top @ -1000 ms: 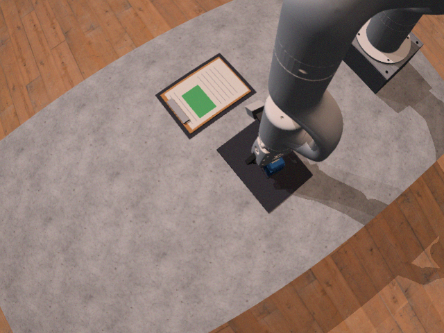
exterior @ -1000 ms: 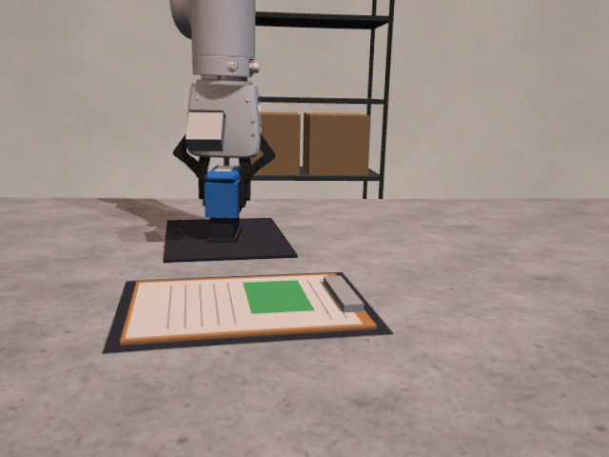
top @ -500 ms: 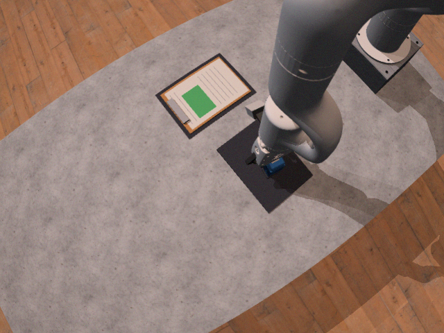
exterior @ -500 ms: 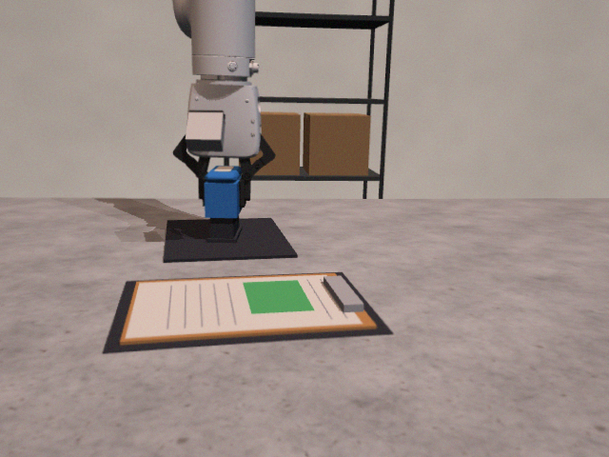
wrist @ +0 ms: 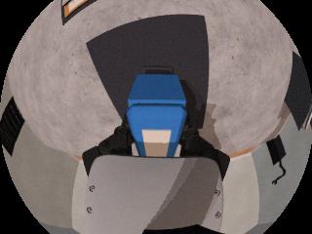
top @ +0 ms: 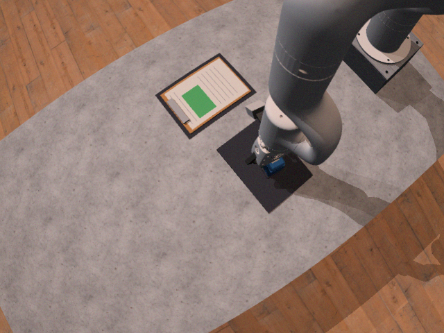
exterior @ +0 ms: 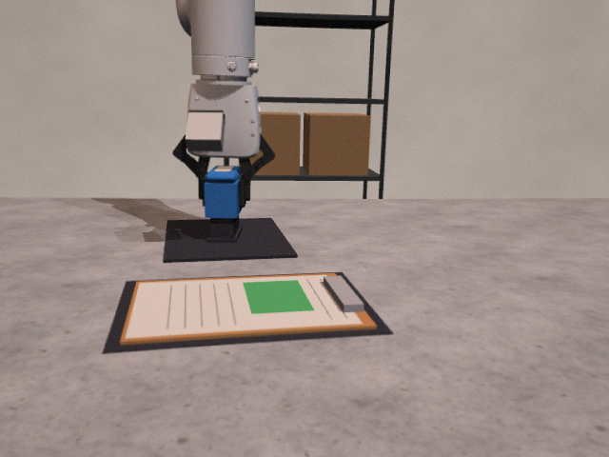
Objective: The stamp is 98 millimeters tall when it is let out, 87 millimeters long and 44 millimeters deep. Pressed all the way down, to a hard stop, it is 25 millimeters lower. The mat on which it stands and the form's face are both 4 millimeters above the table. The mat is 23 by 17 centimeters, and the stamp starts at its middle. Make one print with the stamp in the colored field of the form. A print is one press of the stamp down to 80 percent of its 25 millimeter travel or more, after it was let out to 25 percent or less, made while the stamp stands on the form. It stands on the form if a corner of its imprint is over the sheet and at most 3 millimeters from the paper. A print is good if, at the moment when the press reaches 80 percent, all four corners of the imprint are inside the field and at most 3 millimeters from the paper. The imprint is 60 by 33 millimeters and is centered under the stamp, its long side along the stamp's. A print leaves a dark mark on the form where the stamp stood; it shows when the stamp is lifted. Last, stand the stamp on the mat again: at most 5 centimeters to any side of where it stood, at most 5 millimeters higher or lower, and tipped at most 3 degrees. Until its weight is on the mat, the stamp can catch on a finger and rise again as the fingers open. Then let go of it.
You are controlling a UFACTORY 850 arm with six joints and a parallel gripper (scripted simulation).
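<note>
Right now my hand is 2 cm above the stamp. From my hand the other things lie so: form 27 cm to the right, 6 cm below, 2 cm behind; then stamp base 5 cm below; then black mat 7 cm below.
</note>
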